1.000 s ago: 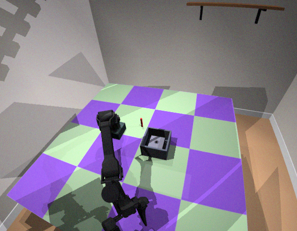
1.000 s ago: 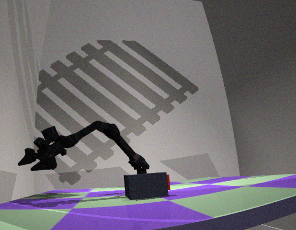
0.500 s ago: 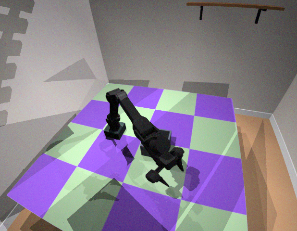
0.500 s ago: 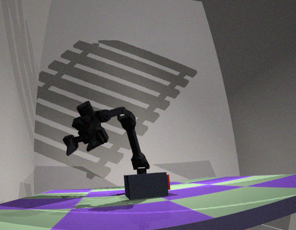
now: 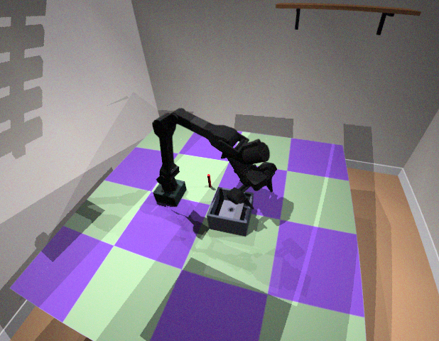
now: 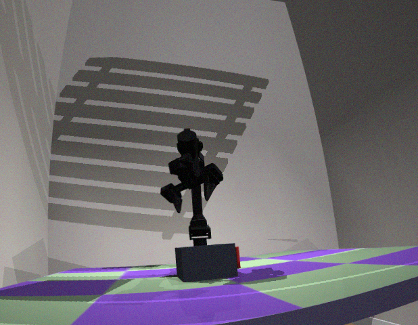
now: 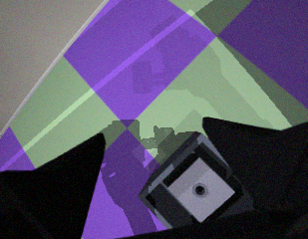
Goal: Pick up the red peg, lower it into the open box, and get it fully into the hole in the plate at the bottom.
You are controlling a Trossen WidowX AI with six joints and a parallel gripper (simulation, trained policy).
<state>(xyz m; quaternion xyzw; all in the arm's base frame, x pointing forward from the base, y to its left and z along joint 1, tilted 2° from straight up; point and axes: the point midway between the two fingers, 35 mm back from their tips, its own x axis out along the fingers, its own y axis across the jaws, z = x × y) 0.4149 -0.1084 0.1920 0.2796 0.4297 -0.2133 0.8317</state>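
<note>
Right now the red peg is 27 cm behind my gripper tip, 21 cm to the left of it and 17 cm below it. From my gripper tip the other things lie so: grey plate 16 cm below, 13 cm behind, 5 cm to the left; dark box 18 cm below, 13 cm behind, 5 cm to the left.
</note>
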